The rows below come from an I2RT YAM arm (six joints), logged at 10 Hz.
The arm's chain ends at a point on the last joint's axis. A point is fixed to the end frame.
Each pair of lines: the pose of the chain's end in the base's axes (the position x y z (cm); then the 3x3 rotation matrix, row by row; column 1 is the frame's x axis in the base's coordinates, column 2 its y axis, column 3 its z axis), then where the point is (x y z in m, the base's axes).
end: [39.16 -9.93 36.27], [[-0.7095 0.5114 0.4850], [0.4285 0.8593 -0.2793], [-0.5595 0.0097 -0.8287]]
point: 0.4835 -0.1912 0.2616
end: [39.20 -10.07 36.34], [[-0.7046 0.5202 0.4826], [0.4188 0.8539 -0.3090], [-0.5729 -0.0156 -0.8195]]
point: 0.4830 -0.1966 0.2652
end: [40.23 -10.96 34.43], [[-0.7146 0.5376 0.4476], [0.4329 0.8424 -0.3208], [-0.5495 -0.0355 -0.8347]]
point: 0.4878 -0.2076 0.2433
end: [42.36 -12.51 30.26], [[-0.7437 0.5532 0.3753], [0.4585 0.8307 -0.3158], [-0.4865 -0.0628 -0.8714]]
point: 0.4988 -0.2232 0.1938
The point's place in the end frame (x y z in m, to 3 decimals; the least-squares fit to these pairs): -0.048 -0.033 0.154
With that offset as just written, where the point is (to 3 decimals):
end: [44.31 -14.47 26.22], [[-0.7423 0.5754 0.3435], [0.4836 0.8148 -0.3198], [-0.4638 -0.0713 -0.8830]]
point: 0.513 -0.244 0.151
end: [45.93 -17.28 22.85], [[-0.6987 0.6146 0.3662], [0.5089 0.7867 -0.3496], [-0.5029 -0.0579 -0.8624]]
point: 0.529 -0.277 0.122
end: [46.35 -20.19 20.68], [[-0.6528 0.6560 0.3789], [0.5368 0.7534 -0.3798], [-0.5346 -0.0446 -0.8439]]
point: 0.532 -0.311 0.104
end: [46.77 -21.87 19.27], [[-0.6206 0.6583 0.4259], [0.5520 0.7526 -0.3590], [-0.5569 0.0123 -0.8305]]
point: 0.541 -0.325 0.091
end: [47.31 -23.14 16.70], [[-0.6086 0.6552 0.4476], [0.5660 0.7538 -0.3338], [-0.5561 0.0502 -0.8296]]
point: 0.550 -0.335 0.064
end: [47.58 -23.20 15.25], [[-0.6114 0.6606 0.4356], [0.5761 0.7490 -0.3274], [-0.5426 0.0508 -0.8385]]
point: 0.550 -0.335 0.048
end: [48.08 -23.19 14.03], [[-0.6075 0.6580 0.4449], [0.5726 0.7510 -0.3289], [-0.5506 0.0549 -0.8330]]
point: 0.557 -0.335 0.037
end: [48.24 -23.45 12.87], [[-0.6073 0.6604 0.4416], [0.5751 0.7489 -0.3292], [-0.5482 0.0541 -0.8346]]
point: 0.558 -0.338 0.025
